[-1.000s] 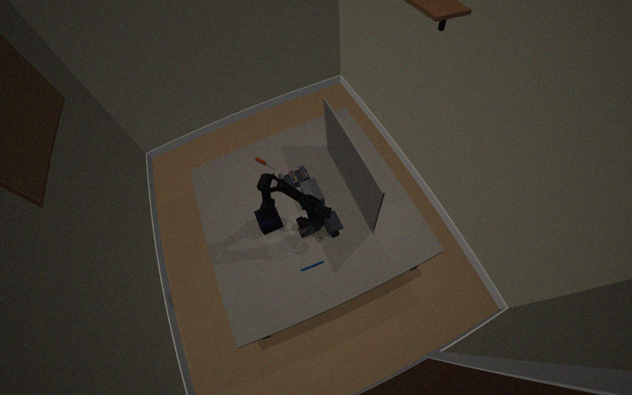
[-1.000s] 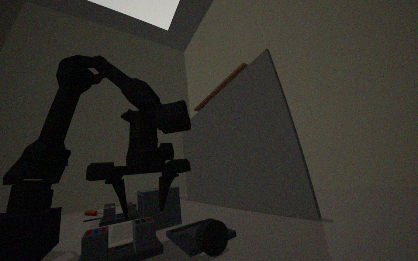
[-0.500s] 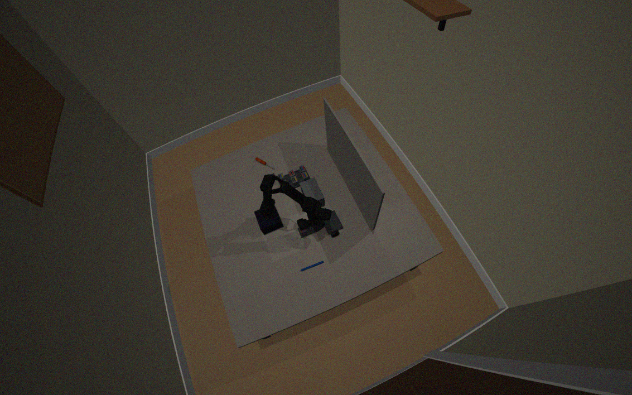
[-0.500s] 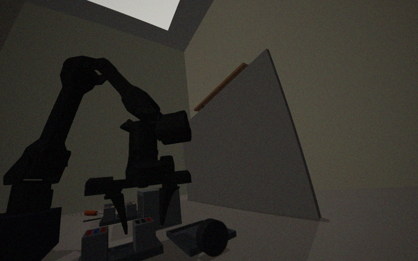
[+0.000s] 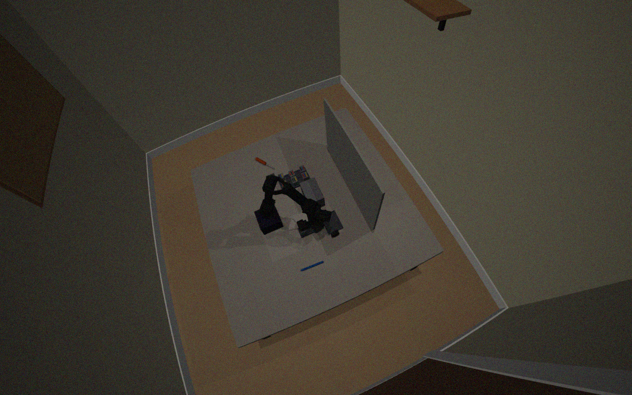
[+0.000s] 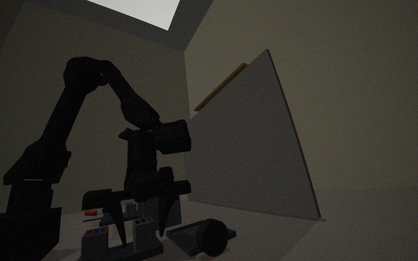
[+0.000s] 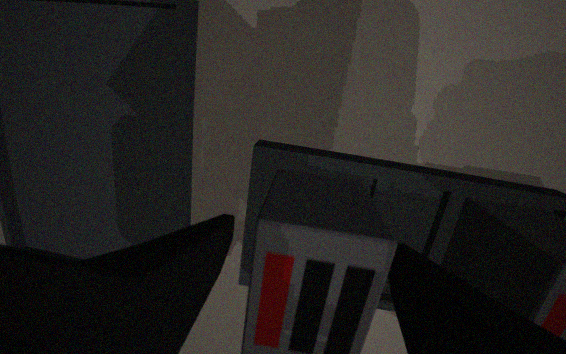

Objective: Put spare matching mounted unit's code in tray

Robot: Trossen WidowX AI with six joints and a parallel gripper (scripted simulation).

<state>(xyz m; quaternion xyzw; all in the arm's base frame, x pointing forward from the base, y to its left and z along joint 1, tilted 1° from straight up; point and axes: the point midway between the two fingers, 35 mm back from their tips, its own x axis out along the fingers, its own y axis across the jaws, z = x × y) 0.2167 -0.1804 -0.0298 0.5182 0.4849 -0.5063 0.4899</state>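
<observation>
Right now the rack is 40 mm behind my gripper tip and 10 mm below it. Also, from my gripper tip: grey tray 100 mm ahead, 20 mm to the right, 10 mm below; dark cylinder 100 mm to the right, 80 mm ahead, 10 mm above; grey mounted unit 190 mm to the left, 80 mm ahead, 30 mm above.
</observation>
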